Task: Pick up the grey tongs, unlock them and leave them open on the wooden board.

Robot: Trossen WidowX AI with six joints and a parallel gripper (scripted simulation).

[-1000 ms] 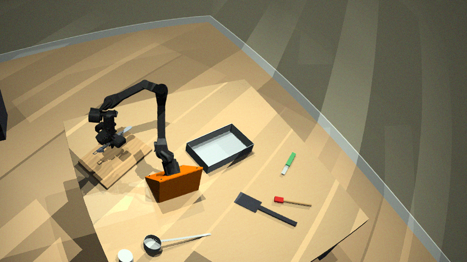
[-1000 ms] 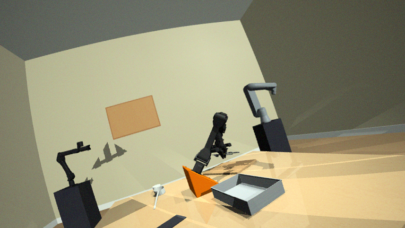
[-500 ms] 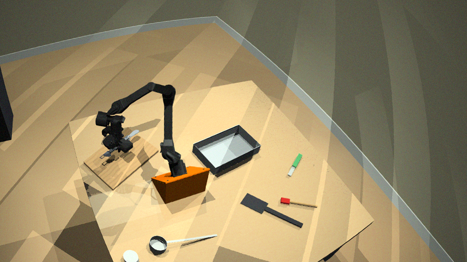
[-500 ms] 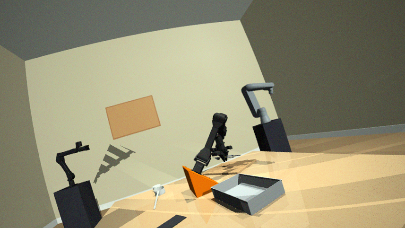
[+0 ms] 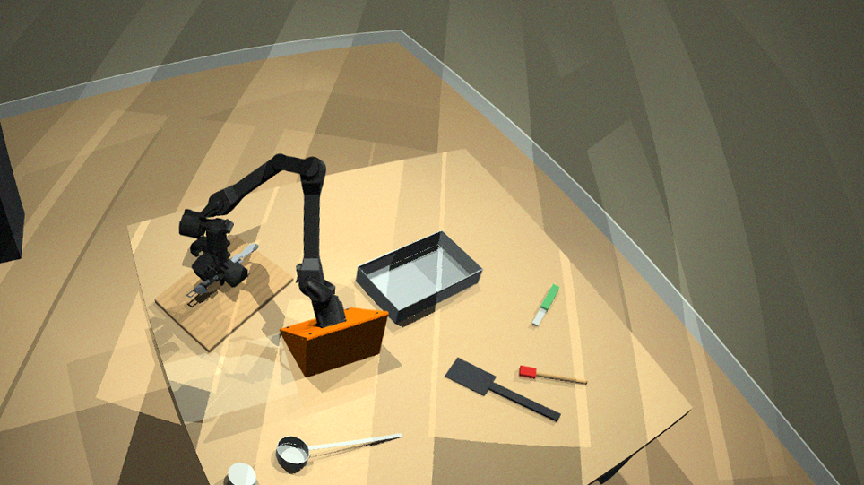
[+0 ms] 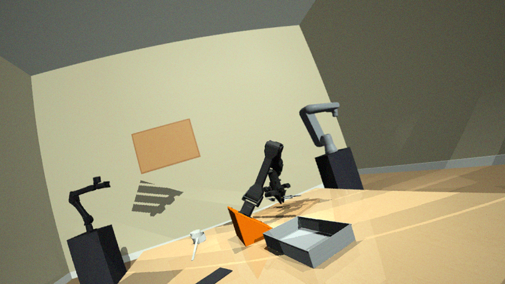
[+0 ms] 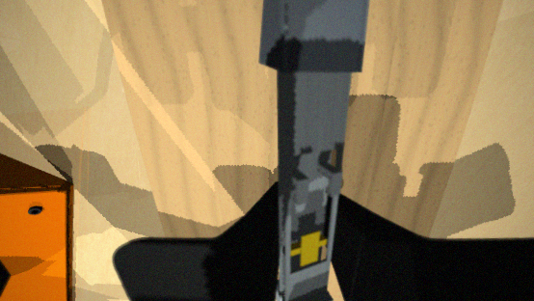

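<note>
Now: the yellow lock piece 4 cm above my gripper tip. Also, from my gripper tip: wooden board (1 cm ahead, 1 cm to the left, 4 cm below); white puck (12 cm behind, 56 cm to the right, 3 cm below); grey roasting tin (56 cm ahead, 11 cm to the right, 2 cm below).
</note>
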